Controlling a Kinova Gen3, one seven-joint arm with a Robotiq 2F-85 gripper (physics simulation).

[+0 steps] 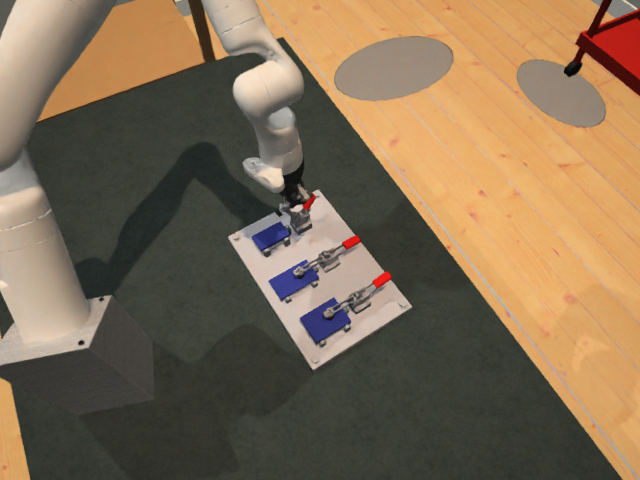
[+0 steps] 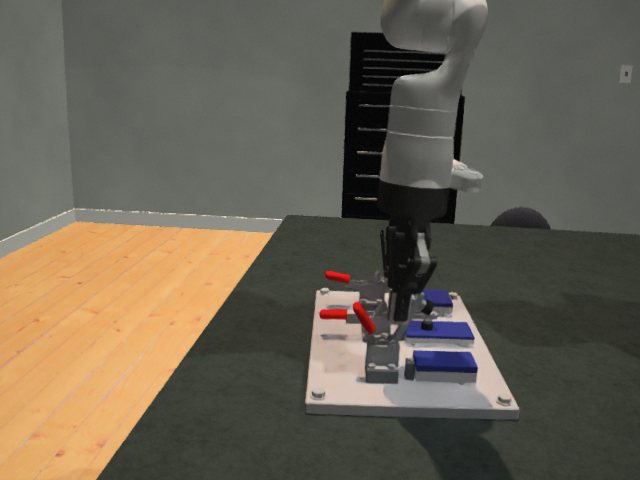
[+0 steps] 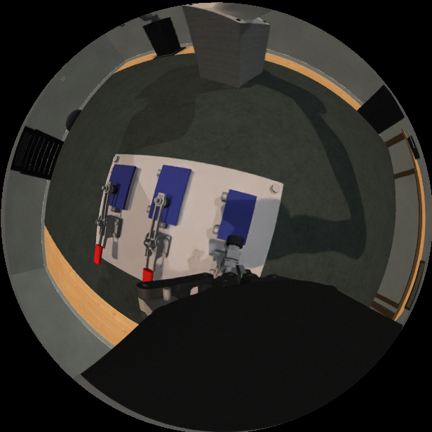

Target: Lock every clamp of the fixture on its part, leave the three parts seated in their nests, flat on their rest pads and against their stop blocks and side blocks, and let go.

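Seen in the pictures: gripper, fingertip midpoint: [image 1: 291, 205] [image 2: 396, 322]; arm's base, origin of the base link: [image 1: 59, 322].
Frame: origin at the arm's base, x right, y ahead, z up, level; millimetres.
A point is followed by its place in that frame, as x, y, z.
Note:
The white fixture plate [image 1: 361, 330] @(140, 451, -231) [image 2: 336, 372] @(-132, 501, -231) [image 3: 200, 180] bears three blue-topped parts. The end part [image 1: 271, 236] @(-120, 375, -205) [image 2: 444, 361] @(-131, 375, -205) [image 3: 237, 215] lies flat; its clamp [image 1: 300, 219] @(-121, 444, -189) [image 2: 382, 356] @(-141, 447, -200) is unlocked, arm raised at a slant, red handle [image 1: 309, 201] @(-129, 470, -150) [image 2: 364, 317] @(-143, 470, -152) tilted up. The middle part [image 1: 289, 284] @(-5, 364, -215) [image 2: 439, 329] @(-15, 375, -215) [image 3: 175, 180] and far part [image 1: 325, 325] @(107, 389, -210) [image 2: 437, 298] @(89, 374, -210) [image 3: 125, 175] lie flat under lowered clamps, handles [image 1: 351, 242] @(-26, 515, -195) [image 1: 382, 280] @(84, 524, -180) low. My gripper [image 1: 299, 198] @(-142, 434, -156) [image 2: 399, 315] @(-142, 434, -156) [image 3: 235, 273] is shut and empty, between the raised handle and arm; contact is unclear.
The two lowered clamps [image 1: 328, 259] @(-11, 455, -193) [image 1: 359, 299] @(94, 466, -183) stand beside the unlocked one, their handles reaching toward the plate's outer edge. Small stop and side blocks stand around the parts. The robot's pedestal [image 1: 118, 356] @(61, 52, -63) [image 3: 225, 45] stands across the dark mat [image 1: 206, 439] @(193, 110, -246).

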